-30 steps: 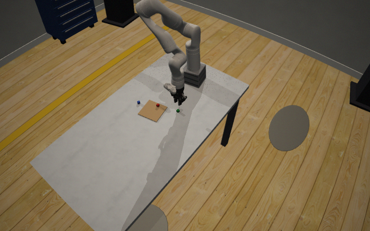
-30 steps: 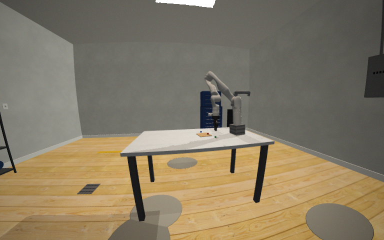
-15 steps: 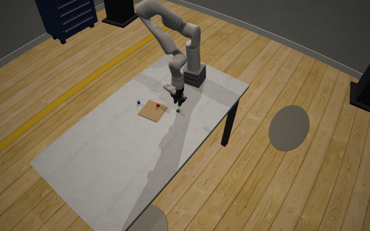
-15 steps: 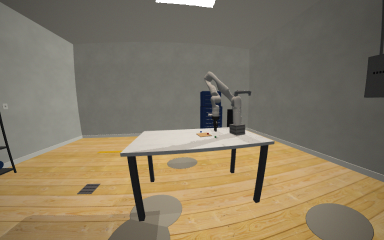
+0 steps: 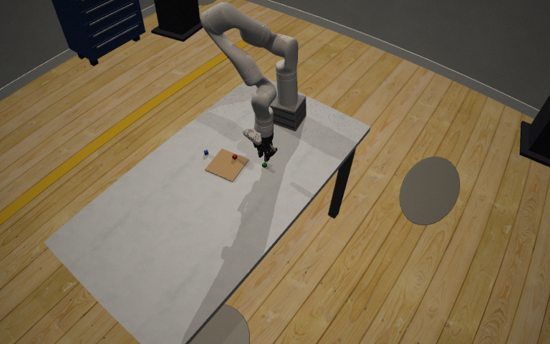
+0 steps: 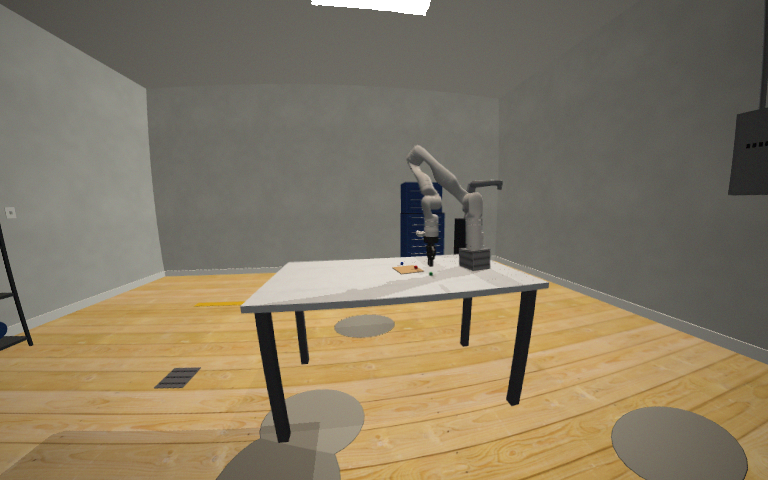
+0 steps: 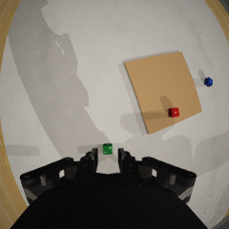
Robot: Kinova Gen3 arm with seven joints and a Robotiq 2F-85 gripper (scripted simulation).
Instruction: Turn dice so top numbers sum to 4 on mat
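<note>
Now: hand 60 mm above the green die. From my hand the other things lie so: blue die (60 mm ahead, 260 mm to the right, 60 mm below); then tan mat (70 mm ahead, 140 mm to the right, 70 mm below); then red die (20 mm ahead, 130 mm to the right, 60 mm below).
</note>
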